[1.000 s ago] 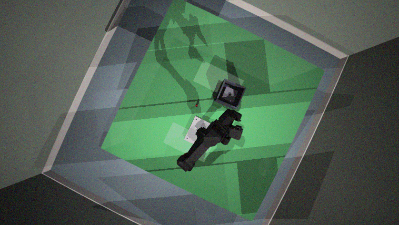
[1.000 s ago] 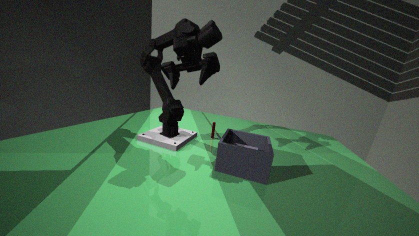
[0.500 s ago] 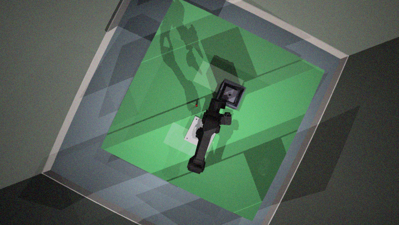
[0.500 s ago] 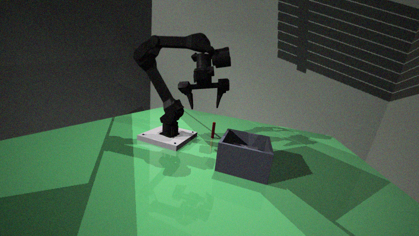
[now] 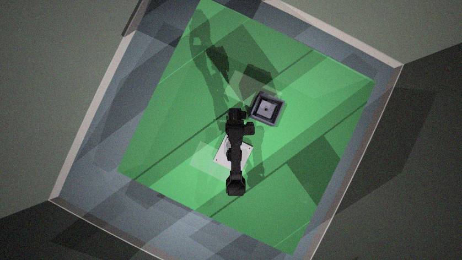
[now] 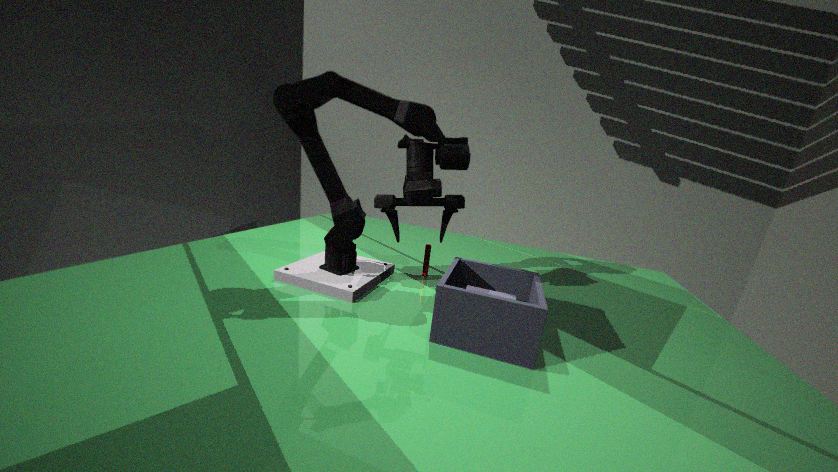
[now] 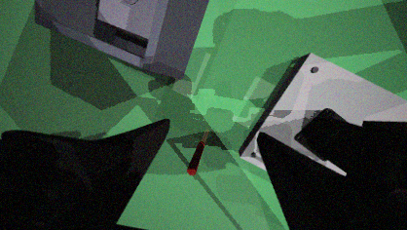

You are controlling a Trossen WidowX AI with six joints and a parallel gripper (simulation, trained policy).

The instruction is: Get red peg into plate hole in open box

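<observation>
Right now my gripper tip is 8 cm to the right of the red peg, 7 cm above it and 2 cm past it. From my gripper tip the other things lie so: plate (18 cm ahead, 7 cm to the right, 6 cm below); grey box (18 cm ahead, 8 cm below, 7 cm to the right).
</observation>
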